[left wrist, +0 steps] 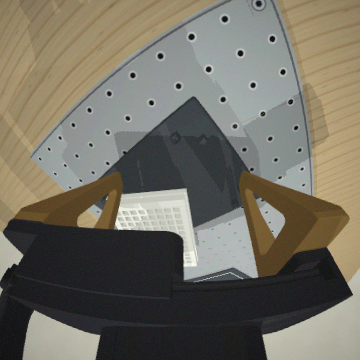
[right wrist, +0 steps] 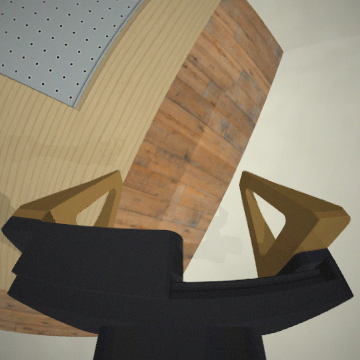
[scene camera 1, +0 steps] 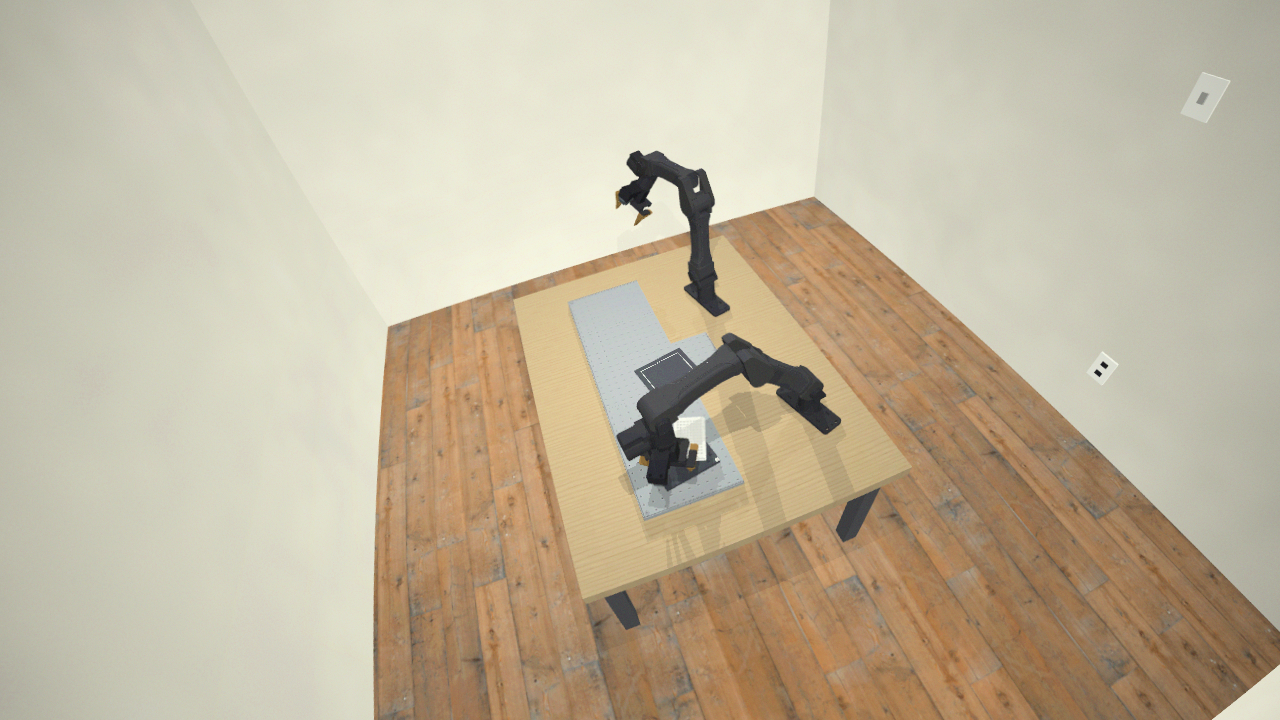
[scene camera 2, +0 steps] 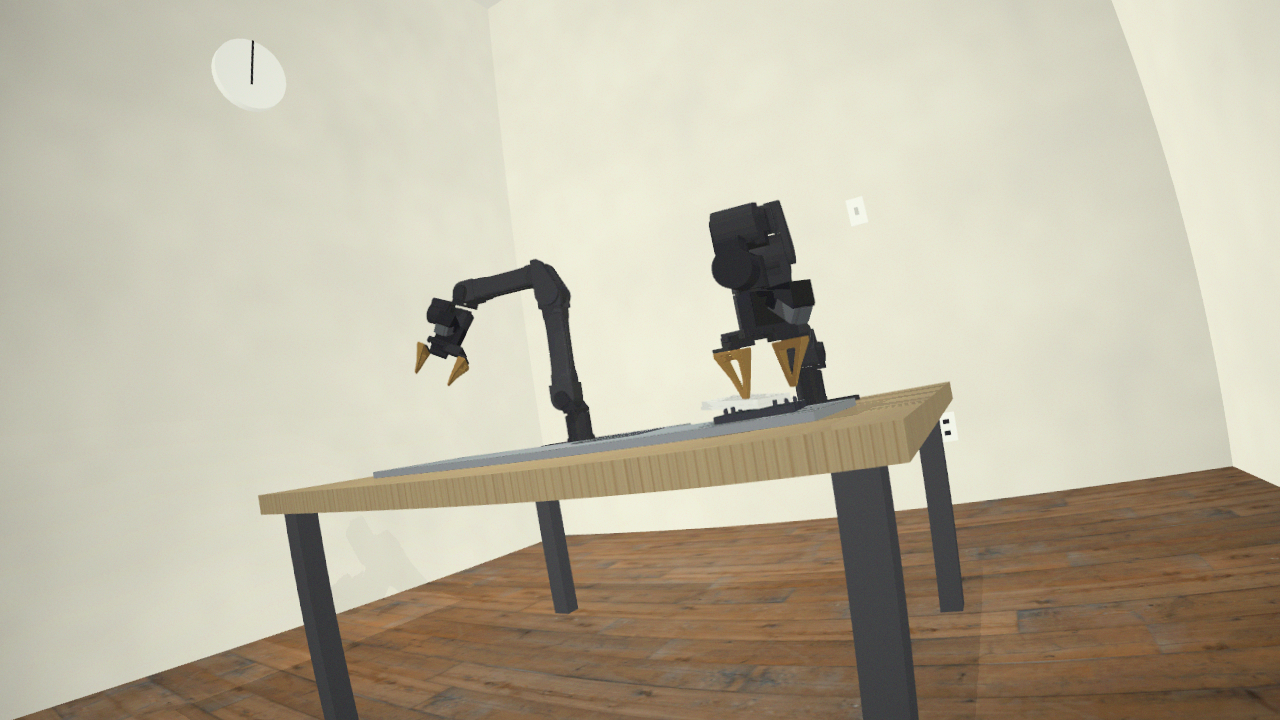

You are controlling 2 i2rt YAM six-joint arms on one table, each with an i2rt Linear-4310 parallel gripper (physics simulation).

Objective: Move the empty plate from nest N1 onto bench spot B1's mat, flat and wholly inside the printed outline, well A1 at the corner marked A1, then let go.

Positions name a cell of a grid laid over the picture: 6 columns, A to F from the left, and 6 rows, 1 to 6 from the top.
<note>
The left gripper (scene camera 2: D4) is open and holds nothing. Also in view: a white well plate (scene camera 2: D4). The right gripper (scene camera 2: C4) is open, holding nothing.
The white well plate is seen too in the left wrist view (left wrist: C4) and in scene camera 1 (scene camera 1: D4). The left gripper also shows in the left wrist view (left wrist: D3). The right gripper is seen too in the right wrist view (right wrist: D3). The right wrist view does not show the white well plate: it is out of frame.
</note>
